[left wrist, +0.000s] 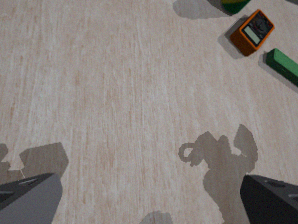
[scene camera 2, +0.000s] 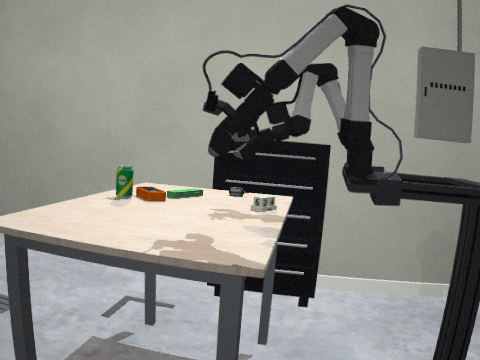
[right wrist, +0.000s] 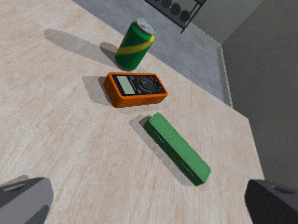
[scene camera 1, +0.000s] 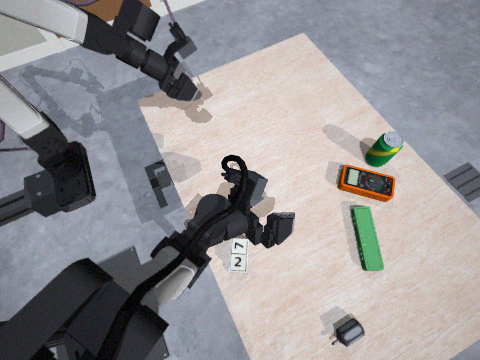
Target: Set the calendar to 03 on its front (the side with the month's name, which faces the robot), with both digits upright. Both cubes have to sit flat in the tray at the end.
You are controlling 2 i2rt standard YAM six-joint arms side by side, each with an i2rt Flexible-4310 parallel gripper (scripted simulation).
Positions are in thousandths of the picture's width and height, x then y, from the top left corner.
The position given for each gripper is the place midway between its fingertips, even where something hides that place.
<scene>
left gripper: left wrist 505, 815; scene camera 2 451, 410; scene camera 1 409, 249; not seen in the right wrist view (out of frame)
</scene>
